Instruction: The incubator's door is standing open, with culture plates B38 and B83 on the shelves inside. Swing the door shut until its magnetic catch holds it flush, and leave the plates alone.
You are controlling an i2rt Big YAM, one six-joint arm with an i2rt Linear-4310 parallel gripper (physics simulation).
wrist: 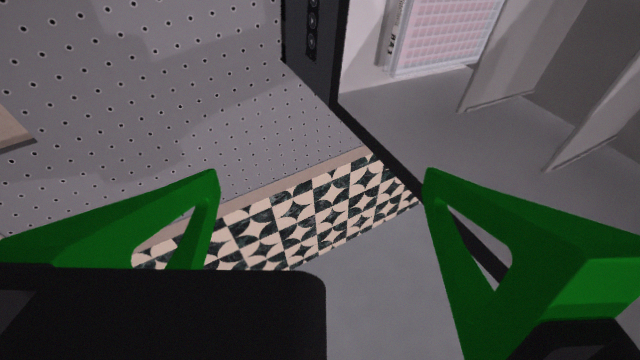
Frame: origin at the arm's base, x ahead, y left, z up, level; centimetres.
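Where they show: gripper, fingertip midpoint: [320, 179].
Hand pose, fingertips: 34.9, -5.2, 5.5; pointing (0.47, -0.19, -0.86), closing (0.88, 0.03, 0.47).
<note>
Each offset is from my fingertips to the top centre of the thing, as dx, dy, dz. "spot": to the spot under its first point. Level surfaces: height alone.
The incubator shows in the upper right of the wrist view: its dark front frame {spot: +10.1, -5.0, -17.1} [327, 75] has round buttons, and its grey inside lies to the right. A culture plate {+19.9, +0.9, -10.5} [445, 32] with pink wells stands inside near the top; its label is partly cut and hard to read. A second plate cannot be made out. The open door cannot be clearly told apart in this view. My gripper [320, 179] is open and empty, with its green fingers wide apart. Its right fingertip overlaps the incubator's black front edge in the view; whether they touch cannot be told.
A grey perforated panel {dz -29.7} [165, 100] fills the upper left. A light wooden piece [12, 125] shows at the left edge. A black-and-cream patterned strip [332, 192] runs behind the fingers, beside a grey surface [380, 280]. Pale angled panels {spot: +20.9, +0.8, -4.4} [525, 50] stand inside the incubator.
</note>
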